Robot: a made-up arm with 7 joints. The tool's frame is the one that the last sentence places.
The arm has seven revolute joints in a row. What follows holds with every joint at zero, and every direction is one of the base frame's. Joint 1 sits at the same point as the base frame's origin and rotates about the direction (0, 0.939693, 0.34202), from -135 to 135 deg. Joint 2 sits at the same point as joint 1 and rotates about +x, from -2.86 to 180 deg. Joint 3 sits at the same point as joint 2 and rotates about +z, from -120 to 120 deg. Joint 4 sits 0.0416 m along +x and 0.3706 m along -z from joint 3 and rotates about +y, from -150 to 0.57 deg. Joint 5 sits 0.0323 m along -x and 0.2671 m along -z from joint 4 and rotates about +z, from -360 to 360 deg. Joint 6 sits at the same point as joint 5 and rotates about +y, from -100 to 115 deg. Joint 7 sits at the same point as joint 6 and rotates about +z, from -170 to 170 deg. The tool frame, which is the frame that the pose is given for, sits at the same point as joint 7; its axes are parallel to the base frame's.
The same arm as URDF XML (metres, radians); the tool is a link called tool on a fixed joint. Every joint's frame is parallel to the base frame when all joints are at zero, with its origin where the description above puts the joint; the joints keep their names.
<robot name="arm">
  <joint name="tool_fixed" type="fixed">
    <parent link="link7"/>
    <child link="tool"/>
    <origin xyz="0 0 0"/>
  </joint>
  <joint name="joint 7" type="revolute">
    <parent link="link6"/>
    <child link="link7"/>
    <origin xyz="0 0 0"/>
    <axis xyz="0 0 1"/>
    <limit lower="-2.9671" upper="2.9671"/>
  </joint>
  <joint name="joint 6" type="revolute">
    <parent link="link5"/>
    <child link="link6"/>
    <origin xyz="0 0 0"/>
    <axis xyz="0 1 0"/>
    <limit lower="-1.7453" upper="2.0071"/>
  </joint>
  <joint name="joint 5" type="revolute">
    <parent link="link4"/>
    <child link="link5"/>
    <origin xyz="-0.0323 0 -0.2671"/>
    <axis xyz="0 0 1"/>
    <limit lower="-6.2832" upper="6.2832"/>
  </joint>
  <joint name="joint 4" type="revolute">
    <parent link="link3"/>
    <child link="link4"/>
    <origin xyz="0.0416 0 -0.3706"/>
    <axis xyz="0 1 0"/>
    <limit lower="-2.618" upper="0.0099"/>
  </joint>
  <joint name="joint 3" type="revolute">
    <parent link="link2"/>
    <child link="link3"/>
    <origin xyz="0 0 0"/>
    <axis xyz="0 0 1"/>
    <limit lower="-2.0944" upper="2.0944"/>
  </joint>
  <joint name="joint 2" type="revolute">
    <parent link="link1"/>
    <child link="link2"/>
    <origin xyz="0 0 0"/>
    <axis xyz="1 0 0"/>
    <limit lower="-0.0499" upper="3.1416"/>
  </joint>
  <joint name="joint 1" type="revolute">
    <parent link="base"/>
    <child link="link1"/>
    <origin xyz="0 0 0"/>
    <axis xyz="0 0.9397 0.342"/>
    <limit lower="-2.3562" upper="2.3562"/>
  </joint>
  <link name="base"/>
  <link name="link1"/>
  <link name="link2"/>
  <link name="link3"/>
  <link name="link4"/>
  <link name="link5"/>
  <link name="link6"/>
  <link name="link7"/>
  <link name="tool"/>
</robot>

